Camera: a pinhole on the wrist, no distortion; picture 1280 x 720 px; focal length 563.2 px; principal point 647.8 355.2 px. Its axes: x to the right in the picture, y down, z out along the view. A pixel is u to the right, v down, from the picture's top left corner.
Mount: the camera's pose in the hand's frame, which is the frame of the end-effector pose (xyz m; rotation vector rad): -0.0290 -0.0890 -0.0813 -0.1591 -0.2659 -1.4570
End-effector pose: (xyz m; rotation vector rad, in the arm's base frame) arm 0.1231 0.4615 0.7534 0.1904 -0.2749 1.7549
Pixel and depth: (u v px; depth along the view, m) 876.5 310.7 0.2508
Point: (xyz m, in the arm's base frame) 0.2500 0.3742 0.9249
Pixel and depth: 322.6 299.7 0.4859
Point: -0.1533 0.1838 0.9827
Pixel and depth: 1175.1 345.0 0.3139
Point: 0.4041 0.3969 1.0545
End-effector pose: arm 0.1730 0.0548 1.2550 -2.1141 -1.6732 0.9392
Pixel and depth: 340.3 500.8 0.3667
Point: 0.1926 -0.0271 0.9607
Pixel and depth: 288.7 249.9 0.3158
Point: 0.1901 -0.1491 1.0673
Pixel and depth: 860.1 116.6 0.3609
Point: -0.1448 -0.1413 1.1788
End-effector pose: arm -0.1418 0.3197 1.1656 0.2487 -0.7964 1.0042
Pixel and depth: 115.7 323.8 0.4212
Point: -0.6124 0.3416 1.1632
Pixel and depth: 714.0 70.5 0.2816
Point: -0.2376 0.0609 1.1760
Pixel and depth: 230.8 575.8 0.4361
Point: -0.5384 0.4229 1.3407
